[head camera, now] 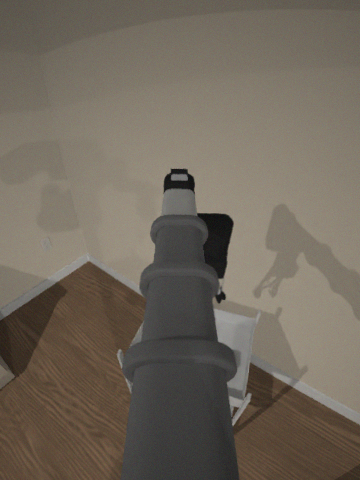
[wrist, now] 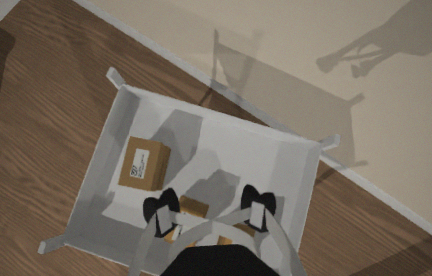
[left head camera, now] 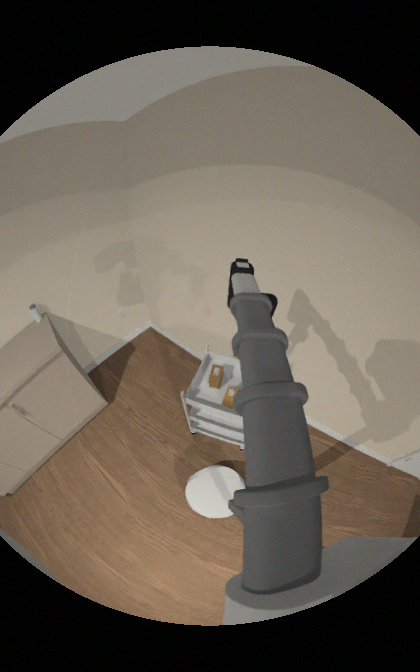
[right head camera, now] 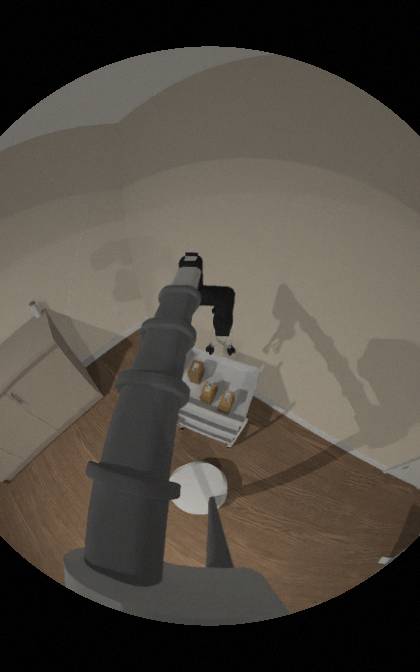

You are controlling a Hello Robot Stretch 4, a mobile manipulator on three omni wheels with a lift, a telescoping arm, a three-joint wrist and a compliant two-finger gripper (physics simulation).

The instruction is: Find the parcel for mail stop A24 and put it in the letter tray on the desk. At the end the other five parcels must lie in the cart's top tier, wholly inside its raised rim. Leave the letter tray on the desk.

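Frame: origin at the robot's base, x right, y up, z back, level; metres.
Seen in the pictures: gripper, between the fingertips: [wrist: 209,202].
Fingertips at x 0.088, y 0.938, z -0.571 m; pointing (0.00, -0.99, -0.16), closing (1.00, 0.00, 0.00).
Note:
A point is followed by its place in that frame.
The white cart [head camera: 237,330] @(y 0.634, x 0.257, z -0.651 m) [left head camera: 200,403] [right head camera: 241,375] [wrist: 95,185] @(y 0.645, x -0.152, z -0.597 m) stands by the wall. In its top tier, one brown parcel [left head camera: 216,376] [right head camera: 196,372] [wrist: 142,164] @(y 0.735, x -0.029, z -0.630 m) lies at the left; its label faces up, with print too small to read. A second parcel [left head camera: 230,396] [right head camera: 208,392] [wrist: 194,206] @(y 0.684, x 0.060, z -0.550 m) and a third parcel [right head camera: 226,401] lie nearer the front, partly hidden by my gripper in the wrist view. My gripper [right head camera: 220,350] [wrist: 209,202] @(y 0.938, x 0.088, z -0.571 m) is open and empty, pointing down high above the top tier. The desk and letter tray do not show.
A beige cabinet [left head camera: 45,395] [right head camera: 42,390] stands at the left with a small can [left head camera: 35,313] [right head camera: 35,309] on top. A white round object [left head camera: 212,492] [right head camera: 199,485] is in front of the cart. My extended arm hides part of the cart in the head views.

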